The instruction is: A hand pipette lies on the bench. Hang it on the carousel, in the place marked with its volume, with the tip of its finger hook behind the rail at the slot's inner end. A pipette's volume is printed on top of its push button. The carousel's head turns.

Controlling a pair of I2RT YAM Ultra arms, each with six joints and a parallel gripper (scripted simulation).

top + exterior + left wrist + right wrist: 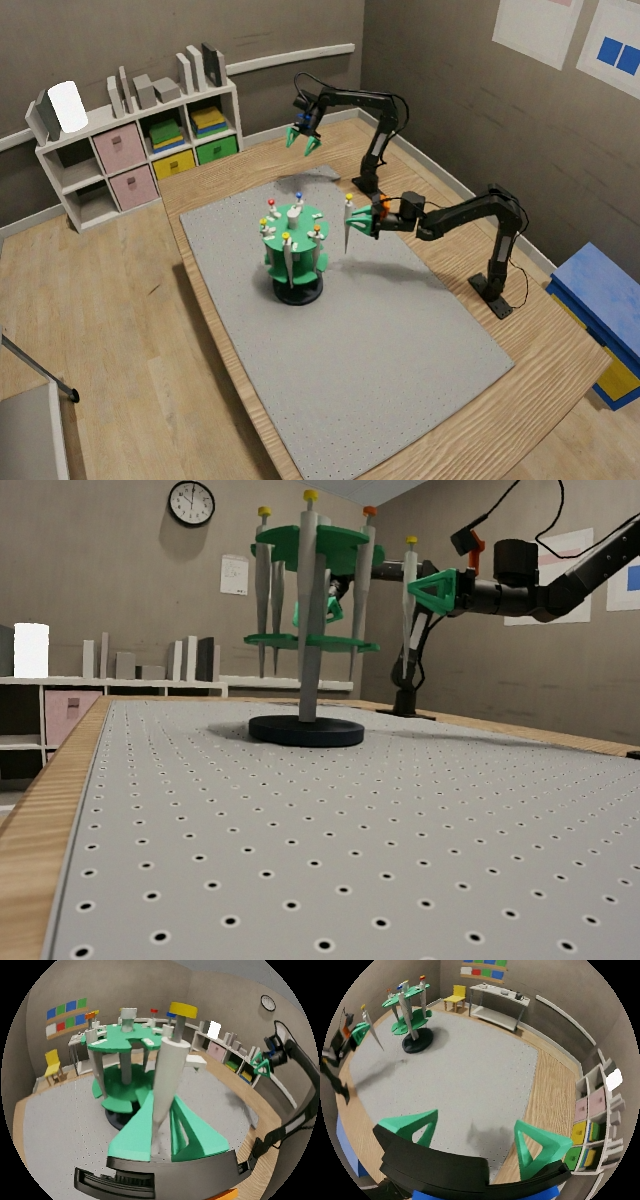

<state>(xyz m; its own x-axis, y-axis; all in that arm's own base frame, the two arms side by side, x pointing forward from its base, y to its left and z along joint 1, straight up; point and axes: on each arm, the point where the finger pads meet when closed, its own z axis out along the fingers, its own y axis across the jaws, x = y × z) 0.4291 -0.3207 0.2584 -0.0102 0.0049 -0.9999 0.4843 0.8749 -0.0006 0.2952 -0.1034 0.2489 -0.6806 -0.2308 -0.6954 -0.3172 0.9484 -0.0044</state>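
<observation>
My left gripper is now 20 mm above the hand pipette and 10 mm to the left of it.
</observation>
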